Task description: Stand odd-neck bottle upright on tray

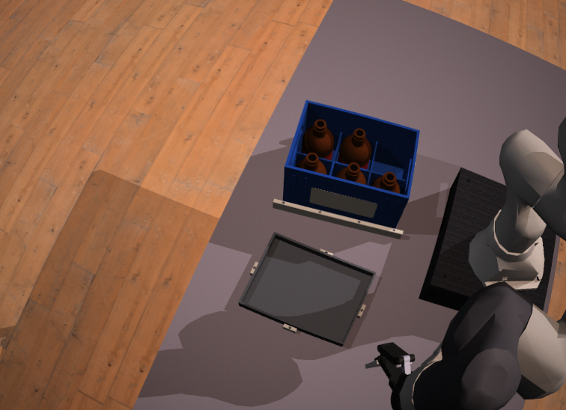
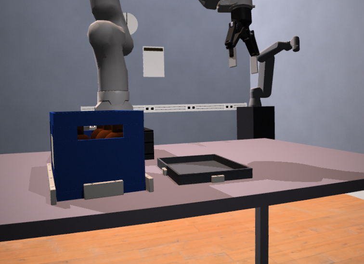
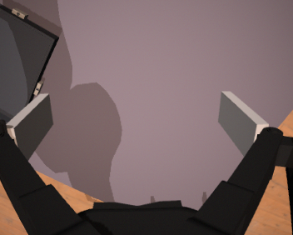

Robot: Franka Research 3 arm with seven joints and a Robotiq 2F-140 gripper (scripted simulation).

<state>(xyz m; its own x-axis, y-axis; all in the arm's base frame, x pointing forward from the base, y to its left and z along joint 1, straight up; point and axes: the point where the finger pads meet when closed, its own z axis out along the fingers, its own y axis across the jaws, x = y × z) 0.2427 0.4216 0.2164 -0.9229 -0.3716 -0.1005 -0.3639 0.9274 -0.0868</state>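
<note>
My gripper is now 14 cm short of the crate, 57 cm to the left of it and 23 cm above it. Round my hand: bottle: 6 cm ahead, 53 cm to the right, 23 cm below; then dark tray: 17 cm ahead, 29 cm to the right, 30 cm below.
</note>
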